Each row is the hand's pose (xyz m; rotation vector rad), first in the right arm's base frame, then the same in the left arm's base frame.
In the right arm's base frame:
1: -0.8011 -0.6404 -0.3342 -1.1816 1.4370 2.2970
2: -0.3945 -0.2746 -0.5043 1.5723 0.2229 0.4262
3: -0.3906 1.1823 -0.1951 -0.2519 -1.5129 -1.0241
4: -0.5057 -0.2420 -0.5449 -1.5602 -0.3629 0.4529
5: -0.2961 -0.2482 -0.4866 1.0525 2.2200 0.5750
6: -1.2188 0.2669 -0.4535 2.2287 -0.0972 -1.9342
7: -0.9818 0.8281 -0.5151 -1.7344 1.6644 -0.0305
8: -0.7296 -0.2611 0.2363 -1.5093 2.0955 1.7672
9: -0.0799 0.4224 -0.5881 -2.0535 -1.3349 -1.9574
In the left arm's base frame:
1: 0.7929 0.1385 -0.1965 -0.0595 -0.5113 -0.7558
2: 0.2786 -0.0757 -0.3297 0.0576 2.5556 0.0089
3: -0.9680 0.1871 0.4417 -0.2763 -0.1140 1.1584
4: 0.3141 -0.1080 -0.2167 0.7099 -0.0550 -2.9115
5: 0.2022 -0.0670 -0.3988 0.9305 -1.9383 0.7611
6: 0.2651 0.0262 0.6525 -0.4212 0.5975 -1.3211
7: -0.3294 -0.0720 0.7617 1.7754 -0.0113 -0.9548
8: 0.3957 0.6893 -0.0805 0.4285 -0.2464 -0.4723
9: -0.4700 -0.2065 -0.2106 -0.8313 -1.9201 0.9477

